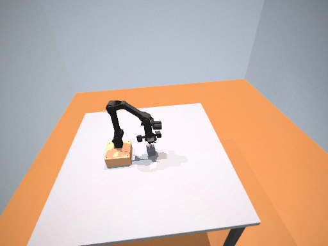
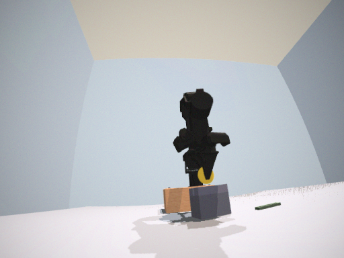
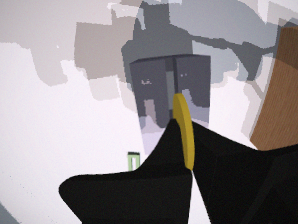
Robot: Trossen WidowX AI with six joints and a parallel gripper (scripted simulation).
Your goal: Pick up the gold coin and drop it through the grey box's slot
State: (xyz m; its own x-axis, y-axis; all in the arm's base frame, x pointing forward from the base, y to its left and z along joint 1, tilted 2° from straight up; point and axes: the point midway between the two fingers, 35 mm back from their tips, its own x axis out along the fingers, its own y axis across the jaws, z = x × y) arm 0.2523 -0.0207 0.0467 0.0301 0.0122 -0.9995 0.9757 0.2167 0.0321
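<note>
Now: gripper tip 1 cm below the gold coin.
</note>
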